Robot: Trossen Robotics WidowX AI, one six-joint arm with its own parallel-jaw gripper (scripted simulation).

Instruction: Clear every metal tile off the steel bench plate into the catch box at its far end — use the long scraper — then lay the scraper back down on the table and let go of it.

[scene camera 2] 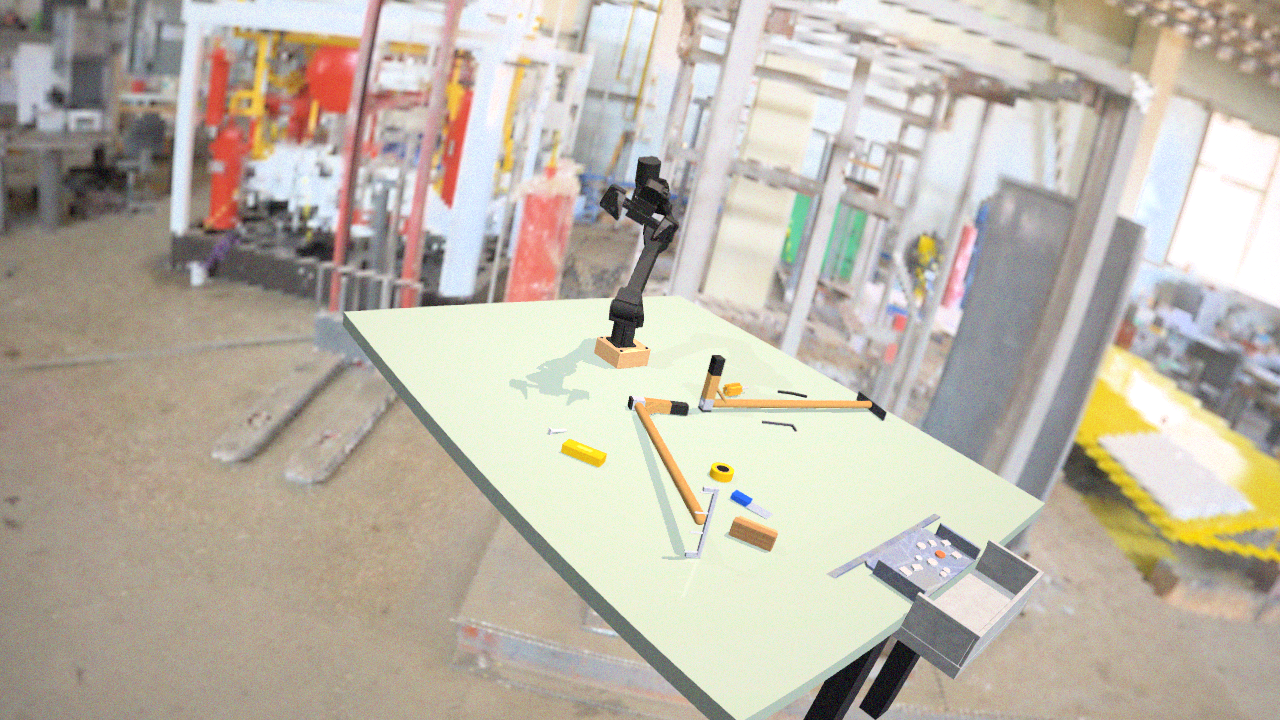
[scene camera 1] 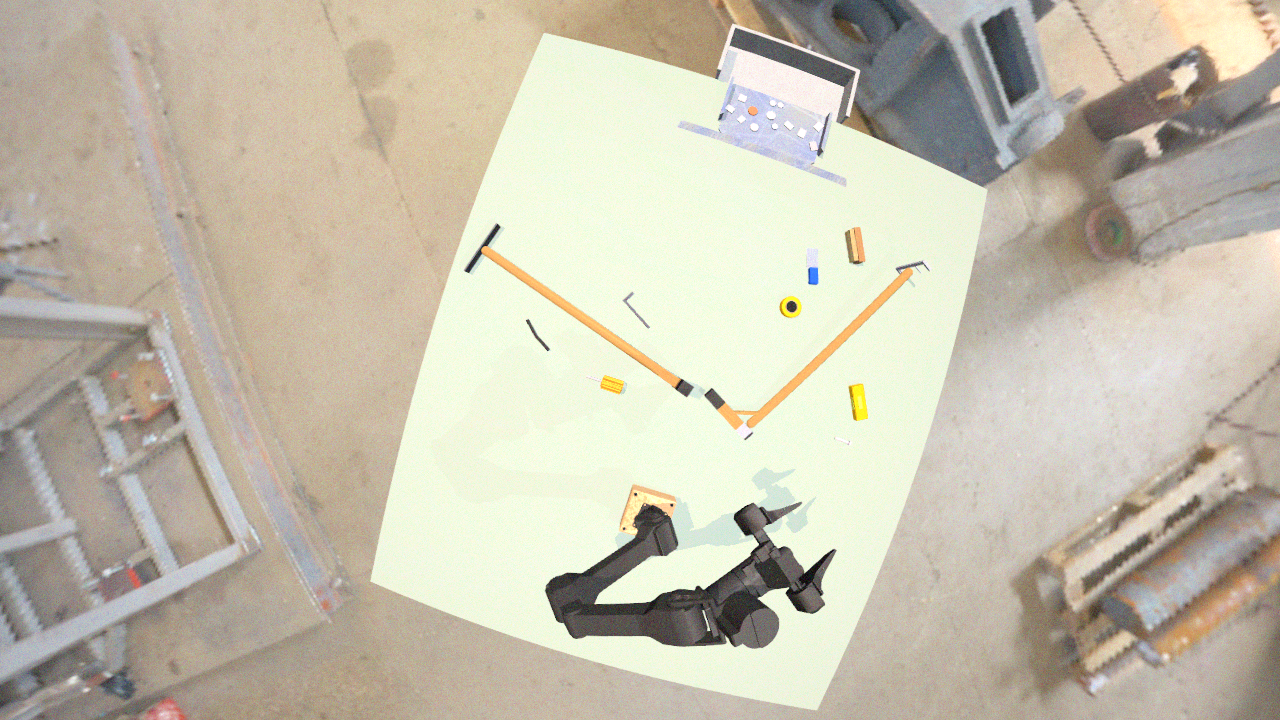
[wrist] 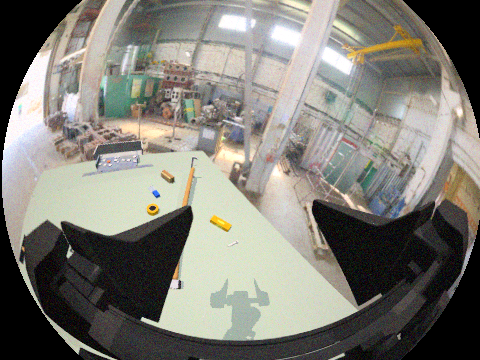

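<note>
Open and holding nothing, the gripper (scene camera 1: 818,526) appears also in scene camera 2 as the gripper (scene camera 2: 635,229) and in the wrist view as the gripper (wrist: 253,209). The scene further contains a long scraper (scene camera 1: 683,387) (scene camera 2: 707,401), along with a t-handle (scene camera 1: 742,429) (scene camera 2: 644,407). There is a wooden block (scene camera 2: 742,528) too.
</note>
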